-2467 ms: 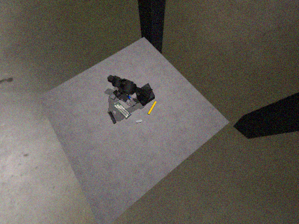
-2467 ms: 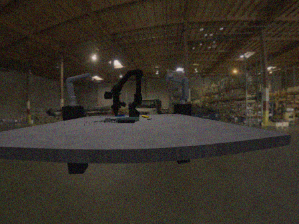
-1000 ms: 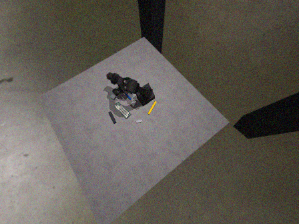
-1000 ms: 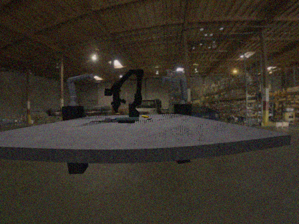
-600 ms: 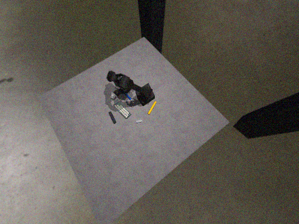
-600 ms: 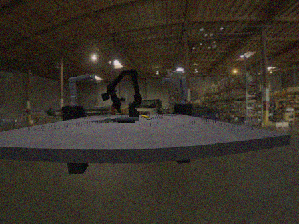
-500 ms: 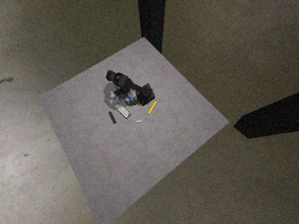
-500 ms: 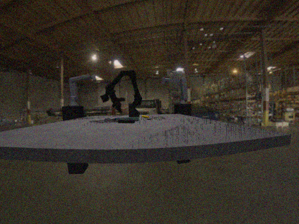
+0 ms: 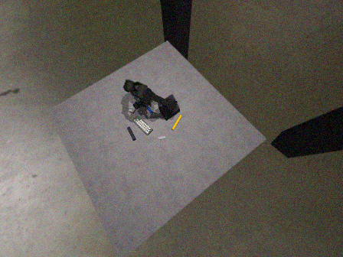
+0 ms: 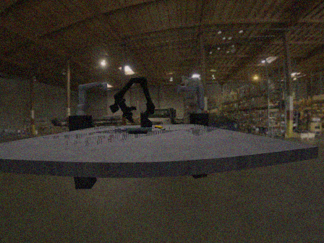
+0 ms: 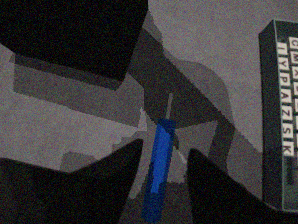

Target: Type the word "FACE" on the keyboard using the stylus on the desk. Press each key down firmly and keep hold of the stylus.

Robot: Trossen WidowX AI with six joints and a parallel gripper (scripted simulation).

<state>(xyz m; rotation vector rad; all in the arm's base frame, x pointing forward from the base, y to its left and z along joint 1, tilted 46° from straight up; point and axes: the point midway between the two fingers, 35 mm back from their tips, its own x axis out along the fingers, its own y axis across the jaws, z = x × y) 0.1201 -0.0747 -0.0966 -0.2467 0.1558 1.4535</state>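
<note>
Now: gripper tip 5 cm above the blue stylus and 1 cm to the right of it. From my gripper tip the other things lie so: dark flat object: 24 cm ahead, 5 cm to the left, 5 cm below; then light block: 11 cm to the right, 11 cm ahead, 5 cm below.
</note>
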